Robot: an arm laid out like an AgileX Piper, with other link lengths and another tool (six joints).
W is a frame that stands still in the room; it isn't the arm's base.
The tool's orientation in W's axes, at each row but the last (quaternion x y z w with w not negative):
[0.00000 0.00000 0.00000 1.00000]
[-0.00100 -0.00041 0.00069 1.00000]
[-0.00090 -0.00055 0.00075 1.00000]
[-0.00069 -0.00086 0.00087 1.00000]
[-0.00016 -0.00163 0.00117 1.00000]
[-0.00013 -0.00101 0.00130 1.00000]
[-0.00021 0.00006 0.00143 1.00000]
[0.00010 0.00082 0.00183 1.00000]
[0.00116 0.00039 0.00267 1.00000]
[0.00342 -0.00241 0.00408 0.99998]
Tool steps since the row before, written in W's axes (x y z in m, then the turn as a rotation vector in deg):
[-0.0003 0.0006 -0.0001 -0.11 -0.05 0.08]
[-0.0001 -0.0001 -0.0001 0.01 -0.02 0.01]
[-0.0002 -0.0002 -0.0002 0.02 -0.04 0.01]
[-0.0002 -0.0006 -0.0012 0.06 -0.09 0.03]
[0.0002 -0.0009 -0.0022 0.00 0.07 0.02]
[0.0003 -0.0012 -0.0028 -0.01 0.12 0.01]
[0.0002 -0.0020 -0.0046 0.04 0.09 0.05]
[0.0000 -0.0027 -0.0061 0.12 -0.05 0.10]
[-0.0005 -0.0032 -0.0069 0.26 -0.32 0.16]
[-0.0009 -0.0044 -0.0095 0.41 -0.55 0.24]
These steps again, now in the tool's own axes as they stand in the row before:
[-0.0003 0.0006 -0.0001 -0.11 -0.05 0.08]
[-0.0001 -0.0001 -0.0001 0.01 -0.02 0.01]
[-0.0002 -0.0002 -0.0002 0.02 -0.04 0.01]
[-0.0002 -0.0006 -0.0012 0.06 -0.09 0.03]
[0.0002 -0.0009 -0.0022 0.00 0.07 0.02]
[0.0003 -0.0012 -0.0028 -0.01 0.12 0.01]
[0.0002 -0.0020 -0.0046 0.04 0.09 0.05]
[0.0000 -0.0027 -0.0061 0.12 -0.05 0.10]
[-0.0005 -0.0032 -0.0069 0.26 -0.32 0.16]
[-0.0010 -0.0045 -0.0095 0.41 -0.55 0.24]

